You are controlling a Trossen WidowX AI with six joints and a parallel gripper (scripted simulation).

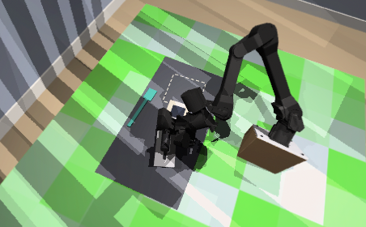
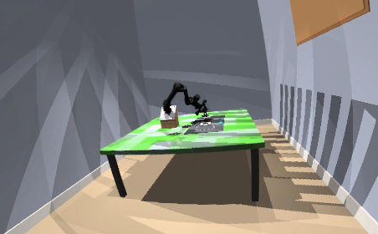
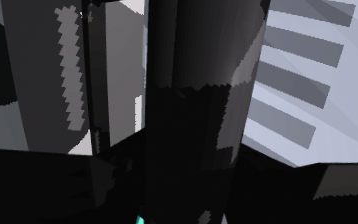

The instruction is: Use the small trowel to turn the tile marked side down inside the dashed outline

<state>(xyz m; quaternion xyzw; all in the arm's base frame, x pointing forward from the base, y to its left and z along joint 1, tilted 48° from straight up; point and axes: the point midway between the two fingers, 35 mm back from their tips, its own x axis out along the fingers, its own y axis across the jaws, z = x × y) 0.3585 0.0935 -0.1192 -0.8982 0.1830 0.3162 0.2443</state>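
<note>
The dark mat lies 2 cm ahead of my gripper tip, 10 cm to the right of it and 12 cm below it. Round my gripper tip: teal trowel (16 cm ahead, 11 cm to the right, 10 cm below); then cream tile (1 cm ahead, 15 cm to the right, 10 cm below).
</note>
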